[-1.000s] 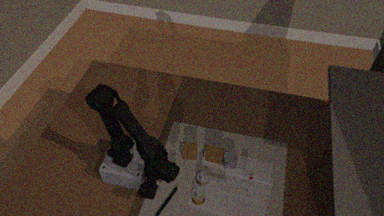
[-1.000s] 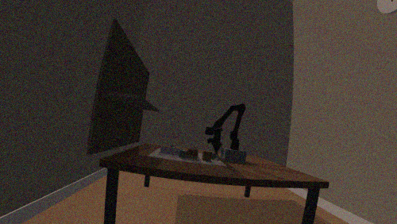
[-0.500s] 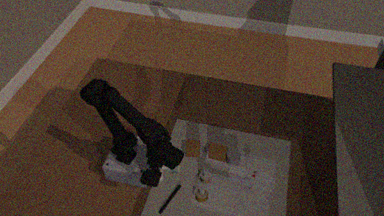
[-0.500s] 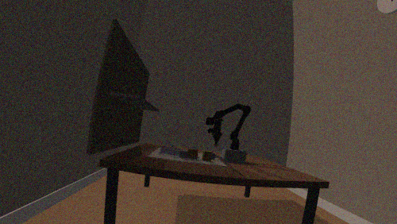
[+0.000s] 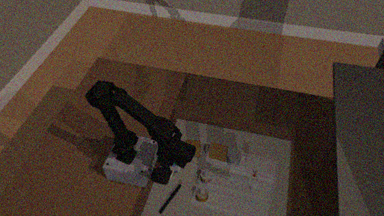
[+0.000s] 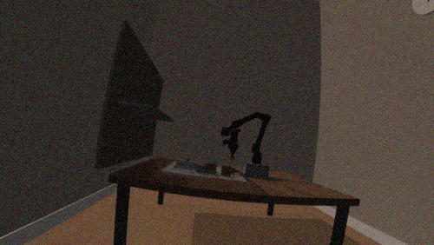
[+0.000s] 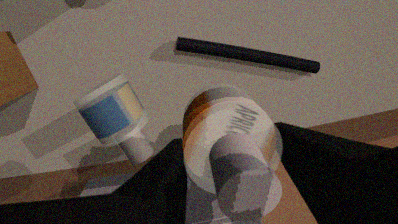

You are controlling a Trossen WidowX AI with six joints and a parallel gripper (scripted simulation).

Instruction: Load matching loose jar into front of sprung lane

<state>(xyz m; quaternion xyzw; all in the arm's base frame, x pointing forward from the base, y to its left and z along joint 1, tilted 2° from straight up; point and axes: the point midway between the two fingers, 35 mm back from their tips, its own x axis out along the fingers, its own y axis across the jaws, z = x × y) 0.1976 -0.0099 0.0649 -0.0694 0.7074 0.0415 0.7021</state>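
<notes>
Now: the black stick 12 cm below my gripper tip, 4 cm to the right of it and 3 cm ahead of it. Also, from my gripper tip: lane fixture (27 cm ahead, 14 cm to the left, 10 cm below).
</notes>
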